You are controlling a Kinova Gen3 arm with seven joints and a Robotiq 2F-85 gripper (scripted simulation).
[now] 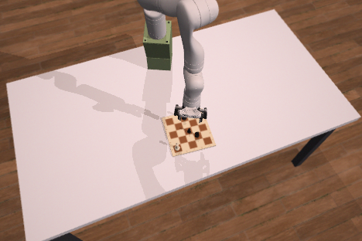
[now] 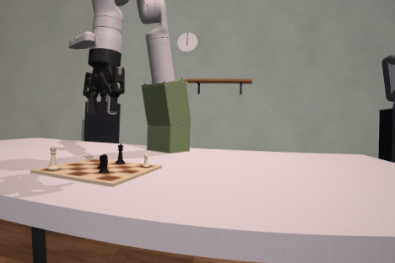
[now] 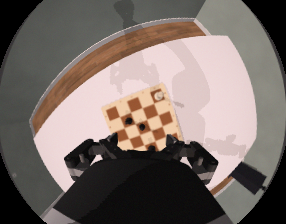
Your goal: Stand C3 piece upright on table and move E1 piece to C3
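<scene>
Now: hand 12 cm above the black pawn. Round my hand: white pawn 8 cm behind, 8 cm to the left, 12 cm below; then black piece 9 cm behind, 11 cm below; then chessboard 1 cm behind, 14 cm below.
</scene>
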